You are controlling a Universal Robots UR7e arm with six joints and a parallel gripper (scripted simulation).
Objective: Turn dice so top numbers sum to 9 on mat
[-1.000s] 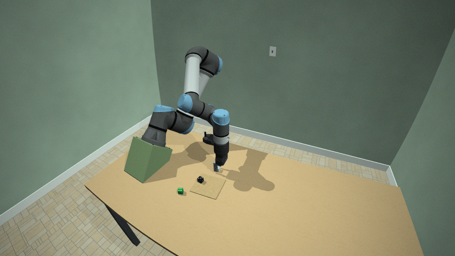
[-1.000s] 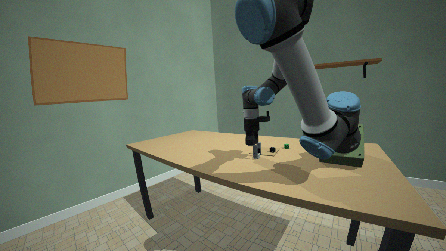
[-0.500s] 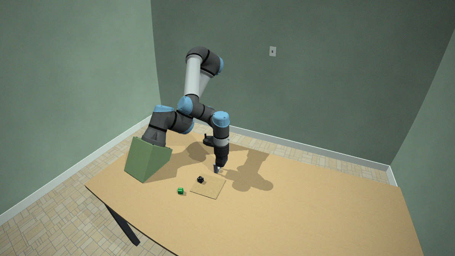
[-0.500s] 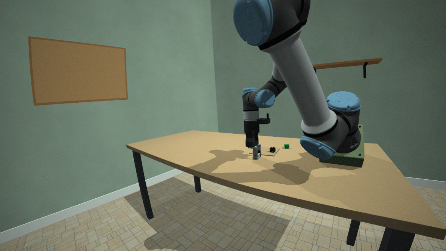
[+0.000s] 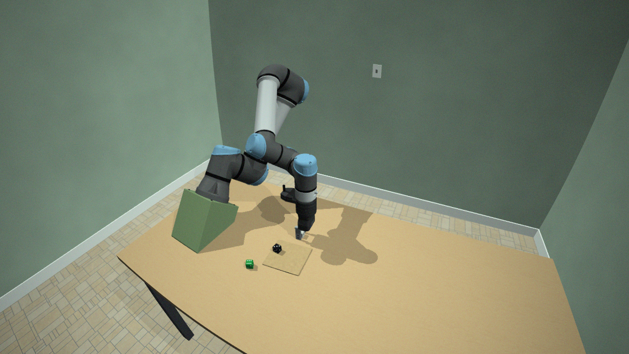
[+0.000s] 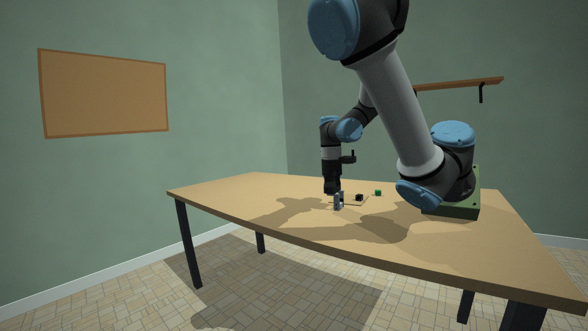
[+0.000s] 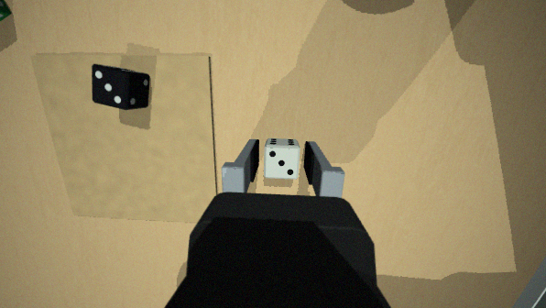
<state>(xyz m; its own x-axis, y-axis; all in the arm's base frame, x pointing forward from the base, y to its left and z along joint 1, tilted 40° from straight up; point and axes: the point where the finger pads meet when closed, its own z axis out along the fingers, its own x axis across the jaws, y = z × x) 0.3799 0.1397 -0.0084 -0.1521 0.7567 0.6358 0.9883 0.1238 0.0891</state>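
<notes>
Right now the white die is 10 mm below my hand. Round my hand: green die 240 mm to the right, 70 mm behind, 10 mm below; black die 120 mm to the right, 30 mm behind; tan mat 120 mm to the right, 20 mm below, 20 mm ahead.
</notes>
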